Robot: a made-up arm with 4 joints.
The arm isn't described. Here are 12 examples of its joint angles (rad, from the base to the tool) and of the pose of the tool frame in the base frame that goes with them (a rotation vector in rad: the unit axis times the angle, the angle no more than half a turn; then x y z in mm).
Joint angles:
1: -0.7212 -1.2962 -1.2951 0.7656
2: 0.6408 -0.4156 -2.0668 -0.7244
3: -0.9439 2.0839 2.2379 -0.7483
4: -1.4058 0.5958 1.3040 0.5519
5: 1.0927 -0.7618 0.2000 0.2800
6: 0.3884 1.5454 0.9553 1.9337
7: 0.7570 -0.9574 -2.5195 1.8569
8: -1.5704 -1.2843 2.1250 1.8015
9: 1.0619 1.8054 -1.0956 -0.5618
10: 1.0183 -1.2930 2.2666 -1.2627
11: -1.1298 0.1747 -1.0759 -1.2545
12: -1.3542 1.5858 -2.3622 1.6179
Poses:
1: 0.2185 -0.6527 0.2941 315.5 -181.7 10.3
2: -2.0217 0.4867 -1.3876 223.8 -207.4 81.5
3: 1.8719 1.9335 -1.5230 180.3 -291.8 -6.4
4: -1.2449 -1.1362 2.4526 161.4 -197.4 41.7
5: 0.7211 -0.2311 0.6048 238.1 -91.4 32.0
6: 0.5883 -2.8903 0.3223 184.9 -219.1 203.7
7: 0.5398 -0.4761 1.8711 116.4 1.4 23.2
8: -0.0560 -0.5819 1.4796 210.1 -61.9 -37.6
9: 2.0032 -0.5356 -1.4172 330.3 -186.1 47.3
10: 0.0124 -1.3368 0.4639 173.9 -72.5 60.9
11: 0.4521 -2.8465 0.4747 119.0 -209.3 90.9
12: 1.5372 -2.0503 -1.6242 124.5 -469.8 65.3
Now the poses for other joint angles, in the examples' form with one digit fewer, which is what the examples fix.
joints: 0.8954 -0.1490 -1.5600 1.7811
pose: 0.722 0.321 0.748 236 14 12
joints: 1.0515 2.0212 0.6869 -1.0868
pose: 0.898 0.687 -1.458 367 -179 4
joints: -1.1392 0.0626 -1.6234 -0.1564
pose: 0.868 -2.205 0.174 191 -265 145
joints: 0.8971 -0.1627 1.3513 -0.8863
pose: 0.594 -0.358 0.004 254 -102 122
